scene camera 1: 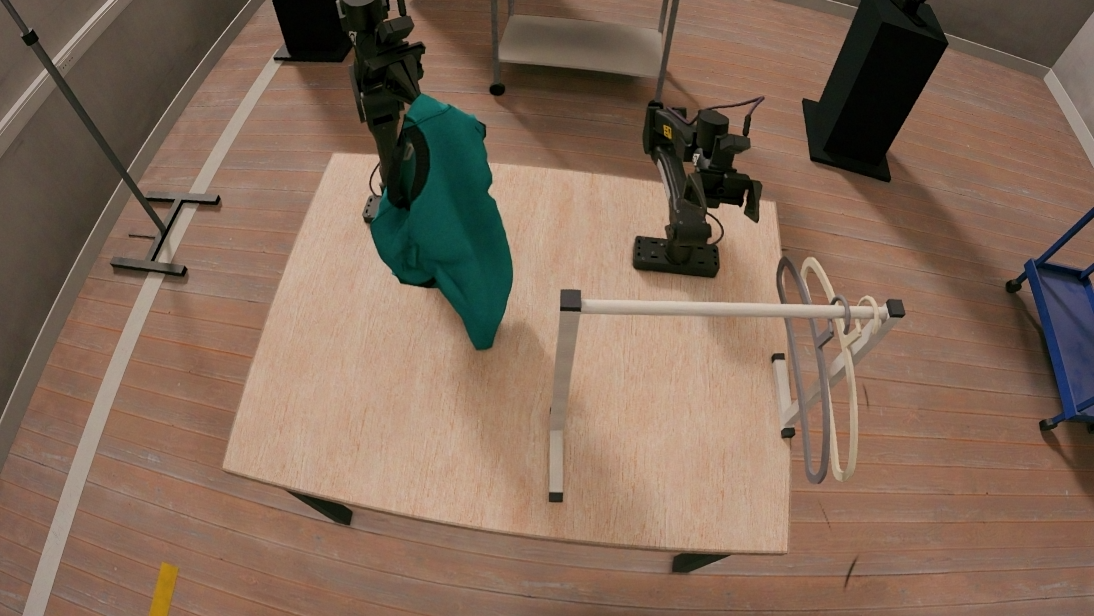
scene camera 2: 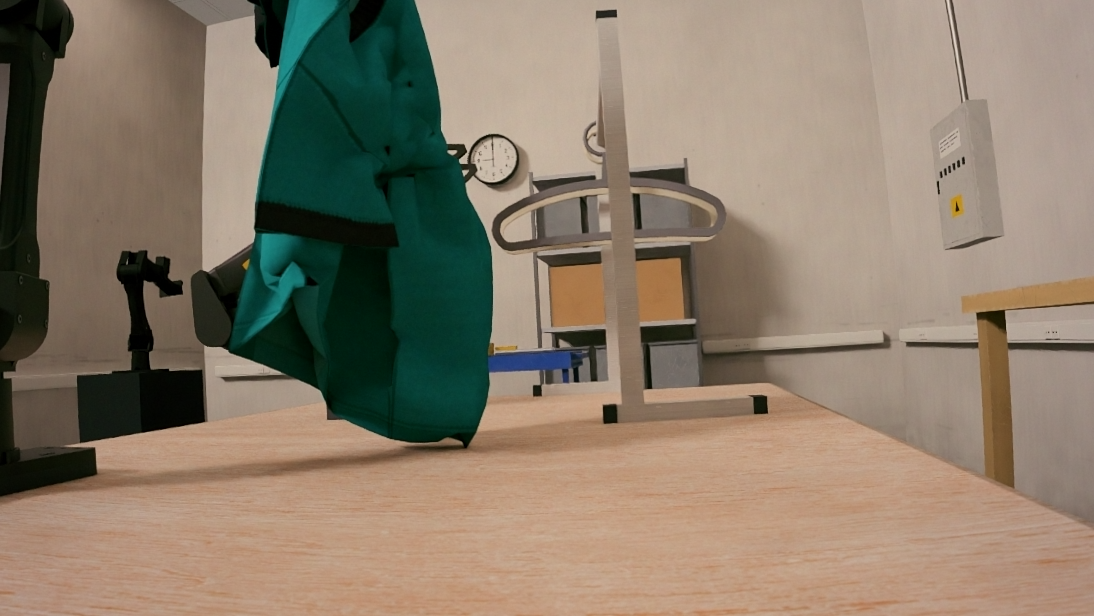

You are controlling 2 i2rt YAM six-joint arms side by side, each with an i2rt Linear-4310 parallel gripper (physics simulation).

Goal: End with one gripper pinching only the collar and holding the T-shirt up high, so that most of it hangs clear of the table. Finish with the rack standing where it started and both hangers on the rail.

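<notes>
The teal T-shirt (scene camera 1: pixel 459 206) (scene camera 2: pixel 436 306) with black trim hangs in folds from my right gripper (scene camera 1: pixel 401 182), which is shut on its black collar. The fingertips are partly hidden by cloth. Most of the shirt hangs above the table; its lowest corner is close to the top, and I cannot tell if it touches. My left gripper (scene camera 1: pixel 751 198) (scene camera 2: pixel 463 162) is open and empty, away from the shirt. The white rack (scene camera 1: pixel 564 367) (scene camera 2: pixel 623 306) stands upright. A grey hanger (scene camera 1: pixel 824 413) (scene camera 2: pixel 673 185) and a cream hanger (scene camera 1: pixel 853 413) hang on its rail (scene camera 1: pixel 673 308).
The wooden table (scene camera 1: pixel 344 367) (scene camera 2: pixel 535 520) carries both arms and the rack. The hangers are at the rail's right end in scene camera 1, around the table's right edge. A blue cart (scene camera 1: pixel 1060 329) and a metal cart (scene camera 1: pixel 579 45) stand off the table.
</notes>
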